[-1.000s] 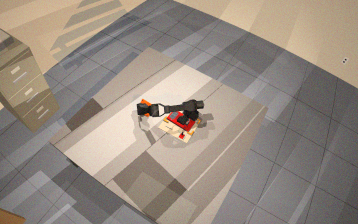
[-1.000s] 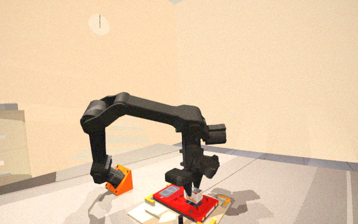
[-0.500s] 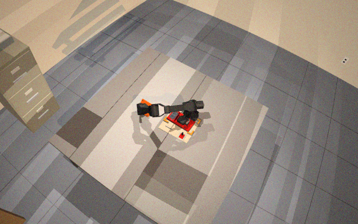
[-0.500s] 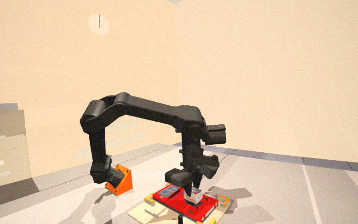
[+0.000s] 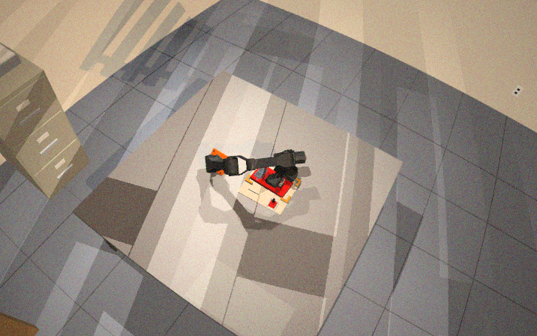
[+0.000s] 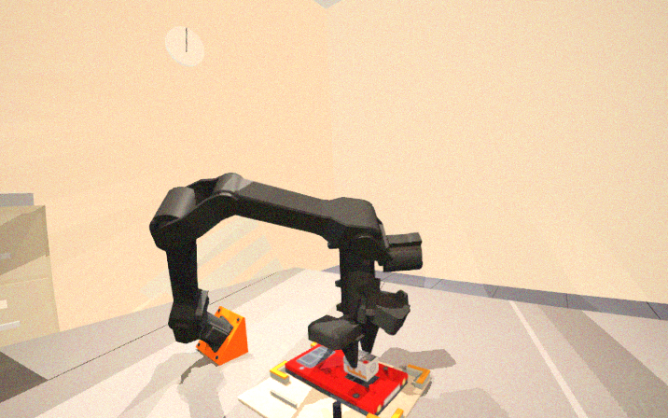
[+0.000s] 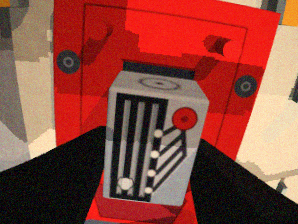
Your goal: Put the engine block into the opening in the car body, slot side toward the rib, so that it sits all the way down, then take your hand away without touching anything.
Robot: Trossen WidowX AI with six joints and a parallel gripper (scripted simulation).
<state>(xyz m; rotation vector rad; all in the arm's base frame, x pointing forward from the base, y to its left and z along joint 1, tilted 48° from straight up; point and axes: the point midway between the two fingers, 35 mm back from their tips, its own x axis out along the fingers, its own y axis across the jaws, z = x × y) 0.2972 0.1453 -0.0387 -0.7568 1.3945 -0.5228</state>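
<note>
Now: the engine block 10 mm below my gripper tip.
</note>
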